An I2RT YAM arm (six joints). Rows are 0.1 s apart.
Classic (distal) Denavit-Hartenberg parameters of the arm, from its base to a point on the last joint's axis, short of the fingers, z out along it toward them. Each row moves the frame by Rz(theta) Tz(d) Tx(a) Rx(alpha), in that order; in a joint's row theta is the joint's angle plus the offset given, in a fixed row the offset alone. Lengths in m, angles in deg.
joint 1: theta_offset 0  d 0.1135  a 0.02  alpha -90
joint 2: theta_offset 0  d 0  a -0.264  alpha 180
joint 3: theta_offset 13.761  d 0  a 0.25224  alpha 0
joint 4: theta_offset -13.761  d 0  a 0.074  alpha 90
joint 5: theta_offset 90  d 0  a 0  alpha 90
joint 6: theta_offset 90  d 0.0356  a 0  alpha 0
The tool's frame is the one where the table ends.
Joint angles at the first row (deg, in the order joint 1, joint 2, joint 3, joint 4, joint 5, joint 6):
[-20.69 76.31 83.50 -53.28 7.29 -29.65]
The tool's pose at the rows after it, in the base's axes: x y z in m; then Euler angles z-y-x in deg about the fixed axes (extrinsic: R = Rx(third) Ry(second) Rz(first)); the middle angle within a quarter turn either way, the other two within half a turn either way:
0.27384 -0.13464 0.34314 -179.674 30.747 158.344
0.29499 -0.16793 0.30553 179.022 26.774 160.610
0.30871 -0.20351 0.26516 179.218 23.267 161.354
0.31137 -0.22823 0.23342 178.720 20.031 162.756
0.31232 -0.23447 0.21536 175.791 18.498 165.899
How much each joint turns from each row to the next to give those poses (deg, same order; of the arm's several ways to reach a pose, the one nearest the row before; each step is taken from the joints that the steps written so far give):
[-5.07 7.87 -0.56 1.36 -3.65 -3.01]
[-3.67 7.78 -0.07 3.58 -1.53 -3.02]
[-3.80 7.63 -0.04 4.55 -0.44 -2.65]
[-2.89 5.38 0.00 2.10 -0.35 -2.44]
[-0.81 2.69 -0.11 -0.26 -1.66 -2.61]

